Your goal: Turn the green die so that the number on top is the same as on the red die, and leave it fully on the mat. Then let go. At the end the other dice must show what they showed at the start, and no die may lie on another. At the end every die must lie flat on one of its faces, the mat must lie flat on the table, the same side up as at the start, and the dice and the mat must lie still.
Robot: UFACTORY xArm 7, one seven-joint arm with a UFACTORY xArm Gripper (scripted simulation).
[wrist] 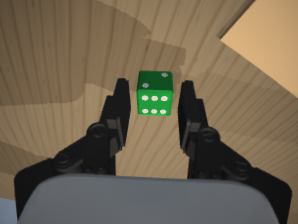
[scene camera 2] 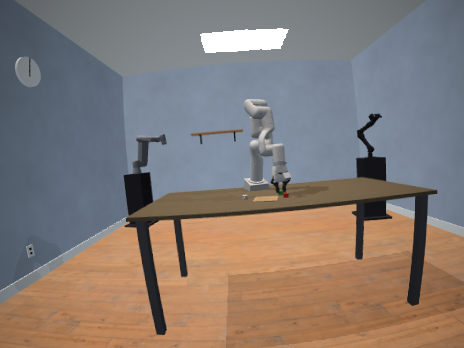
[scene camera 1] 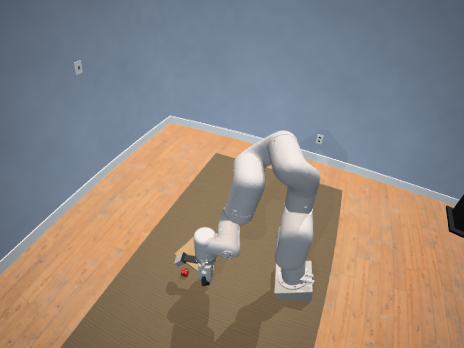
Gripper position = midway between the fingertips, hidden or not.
I see my gripper (wrist: 154, 94) and a green die (wrist: 154, 91).
